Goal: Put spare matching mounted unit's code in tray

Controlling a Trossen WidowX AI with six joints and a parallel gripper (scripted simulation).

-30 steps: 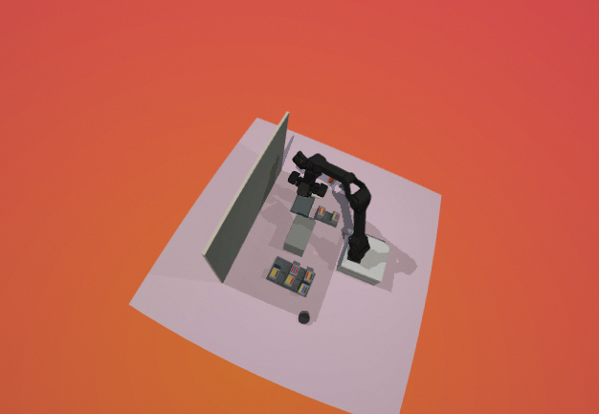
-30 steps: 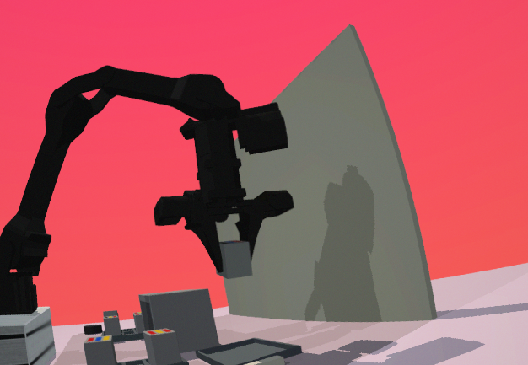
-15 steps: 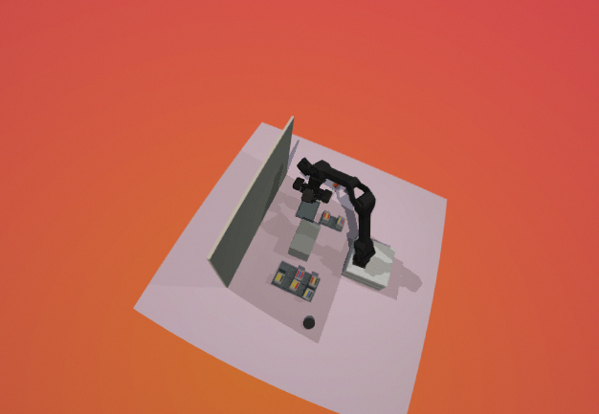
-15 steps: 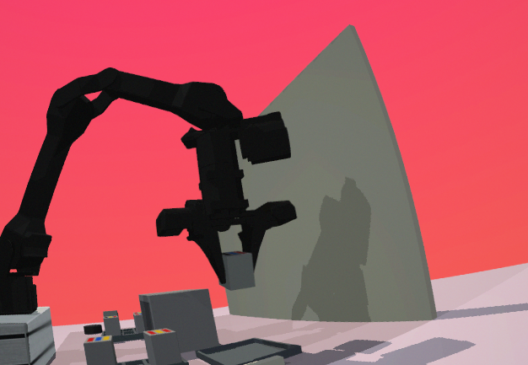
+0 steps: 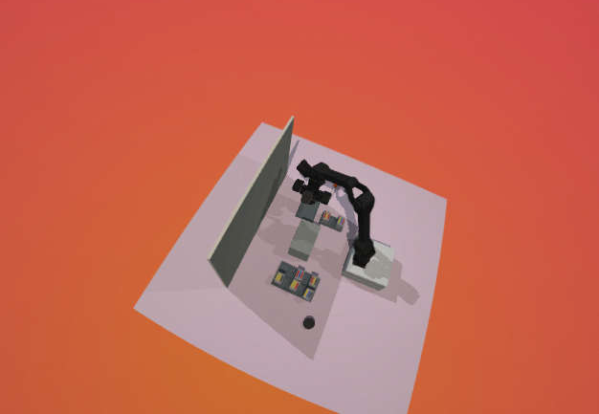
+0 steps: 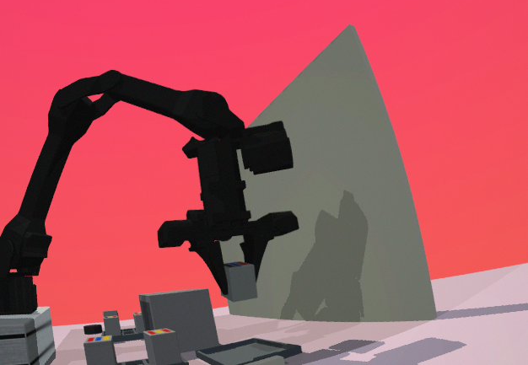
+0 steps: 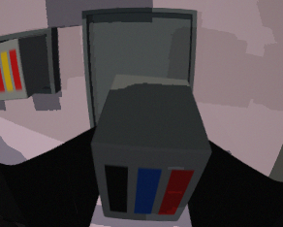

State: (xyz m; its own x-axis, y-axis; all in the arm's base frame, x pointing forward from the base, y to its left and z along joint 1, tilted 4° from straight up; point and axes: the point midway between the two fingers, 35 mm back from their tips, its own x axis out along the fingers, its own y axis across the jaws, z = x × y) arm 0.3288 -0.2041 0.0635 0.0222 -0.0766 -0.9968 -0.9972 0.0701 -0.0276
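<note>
Right now my gripper tip is 1 cm past the dark tray and 9 cm above it. The rest, counted from my gripper tip: tall grey-green panel (19 cm ahead, 19 cm to the left, 13 cm above); mounted unit (5 cm behind, 21 cm to the left, 4 cm below); black disc (20 cm behind, 55 cm to the left, 8 cm below).
</note>
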